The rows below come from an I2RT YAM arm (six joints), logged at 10 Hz.
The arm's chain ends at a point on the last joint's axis. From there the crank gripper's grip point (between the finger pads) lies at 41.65 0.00 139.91 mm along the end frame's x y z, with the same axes.
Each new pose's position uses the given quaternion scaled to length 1; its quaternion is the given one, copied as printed.
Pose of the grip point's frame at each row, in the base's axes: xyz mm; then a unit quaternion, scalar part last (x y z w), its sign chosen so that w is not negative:
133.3 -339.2 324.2 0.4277 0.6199 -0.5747 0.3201
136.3 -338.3 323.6 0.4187 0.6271 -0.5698 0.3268
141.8 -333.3 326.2 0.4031 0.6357 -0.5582 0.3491
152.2 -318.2 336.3 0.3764 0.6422 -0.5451 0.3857
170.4 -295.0 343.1 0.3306 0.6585 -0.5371 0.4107
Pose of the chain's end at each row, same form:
164.4 -208.0 380.0 0.4277 0.6199 -0.5747 0.3201
163.9 -206.4 379.7 0.4187 0.6271 -0.5698 0.3268
160.6 -199.8 382.1 0.4031 0.6357 -0.5582 0.3491
157.8 -182.2 389.2 0.3764 0.6422 -0.5451 0.3857
162.9 -157.8 392.4 0.3306 0.6585 -0.5371 0.4107

